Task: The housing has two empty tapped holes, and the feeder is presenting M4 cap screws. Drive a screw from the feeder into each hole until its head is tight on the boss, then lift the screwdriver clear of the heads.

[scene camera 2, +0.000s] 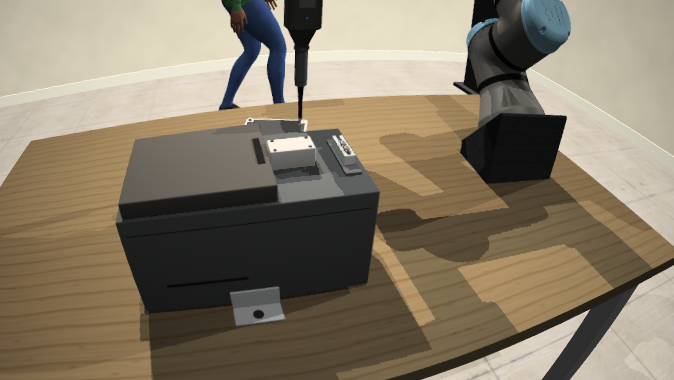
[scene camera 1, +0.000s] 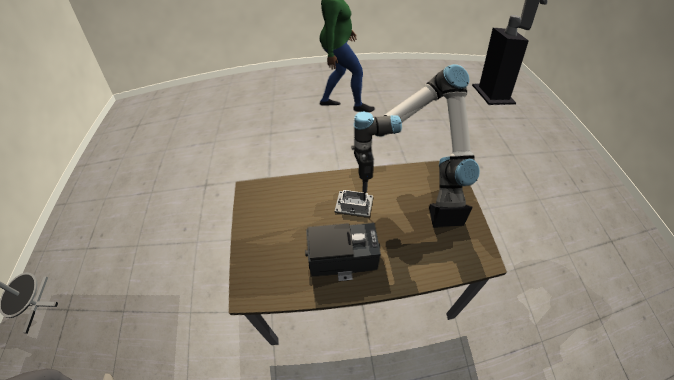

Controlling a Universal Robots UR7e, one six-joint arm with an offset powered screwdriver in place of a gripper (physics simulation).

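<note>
The light metal housing (scene camera 1: 352, 208) (scene camera 2: 275, 121) lies on the table behind the feeder, with its open pocket facing up. In scene camera 2 most of it is hidden by the feeder. The dark feeder (scene camera 1: 330, 242) (scene camera 2: 200, 172) has a light rail of screws (scene camera 1: 373, 236) (scene camera 2: 344, 149) at its right end. My screwdriver (scene camera 1: 365, 196) (scene camera 2: 300, 118) points straight down, with its bit tip at the right rear part of the housing. Whether a screw is on the tip, and the state of the two holes, are too small to tell.
A white block (scene camera 1: 358, 237) (scene camera 2: 291, 151) stands on the feeder, and a small bracket (scene camera 1: 345, 276) (scene camera 2: 257, 306) sits at its front foot. My arm's black base (scene camera 1: 450, 215) (scene camera 2: 522, 147) stands on the right of the wooden table (scene camera 1: 270, 210) (scene camera 2: 65, 200). A person (scene camera 1: 345, 57) (scene camera 2: 260, 47) is behind the table.
</note>
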